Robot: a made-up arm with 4 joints.
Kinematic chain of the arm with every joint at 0, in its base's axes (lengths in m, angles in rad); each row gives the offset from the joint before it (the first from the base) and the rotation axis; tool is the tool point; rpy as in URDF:
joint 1: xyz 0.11 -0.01 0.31 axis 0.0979 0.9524 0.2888
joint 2: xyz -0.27 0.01 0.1 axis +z
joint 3: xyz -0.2 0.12 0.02 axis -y
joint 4: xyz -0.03 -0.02 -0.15 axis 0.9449 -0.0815 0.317
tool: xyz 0.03 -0.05 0.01 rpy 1.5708 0 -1.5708
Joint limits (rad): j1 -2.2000..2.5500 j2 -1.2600..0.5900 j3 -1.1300..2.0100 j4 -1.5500..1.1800
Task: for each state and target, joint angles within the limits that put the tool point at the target. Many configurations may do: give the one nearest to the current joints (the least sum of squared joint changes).
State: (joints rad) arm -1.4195 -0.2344 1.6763 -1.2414
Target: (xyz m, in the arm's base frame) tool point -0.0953 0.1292 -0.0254
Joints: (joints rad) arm -1.2855 0.5659 1.5846 -1.2652
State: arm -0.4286 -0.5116 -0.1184 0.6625
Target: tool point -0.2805 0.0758 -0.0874
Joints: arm -0.7734 0.2761 -0.6059 0.7000
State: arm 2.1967 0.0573 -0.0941 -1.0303
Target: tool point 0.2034 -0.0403 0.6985
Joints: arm 1.8249 -0.4229 0.5887 -0.7769
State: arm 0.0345 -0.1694 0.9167 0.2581
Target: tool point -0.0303 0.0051 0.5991
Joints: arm 0.7252 -0.4491 1.6070 0.4619
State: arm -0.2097 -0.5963 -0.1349 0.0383
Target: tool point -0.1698 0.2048 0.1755
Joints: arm -0.3587 -0.9779 0.1428 0.0921
